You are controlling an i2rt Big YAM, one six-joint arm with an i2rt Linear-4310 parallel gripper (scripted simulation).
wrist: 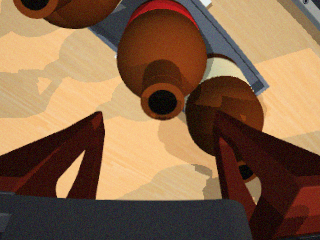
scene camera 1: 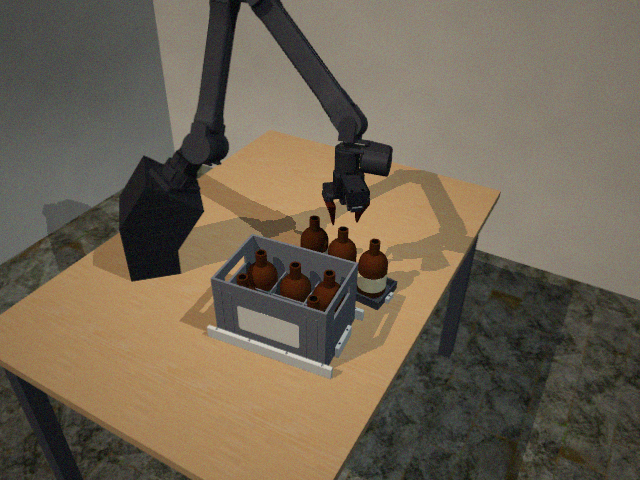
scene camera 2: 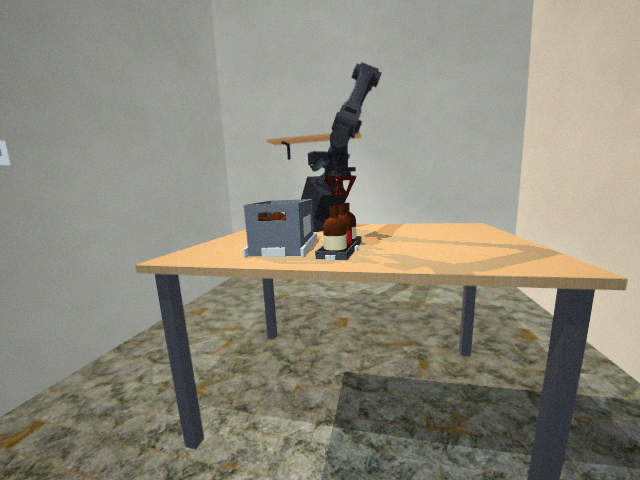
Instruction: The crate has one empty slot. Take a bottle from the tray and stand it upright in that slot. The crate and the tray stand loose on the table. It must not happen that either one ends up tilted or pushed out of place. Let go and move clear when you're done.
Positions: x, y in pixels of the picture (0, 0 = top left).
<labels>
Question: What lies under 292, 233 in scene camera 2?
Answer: A grey crate.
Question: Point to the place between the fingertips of the gripper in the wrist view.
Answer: At 158, 121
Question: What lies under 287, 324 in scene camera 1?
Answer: A grey crate.
</labels>
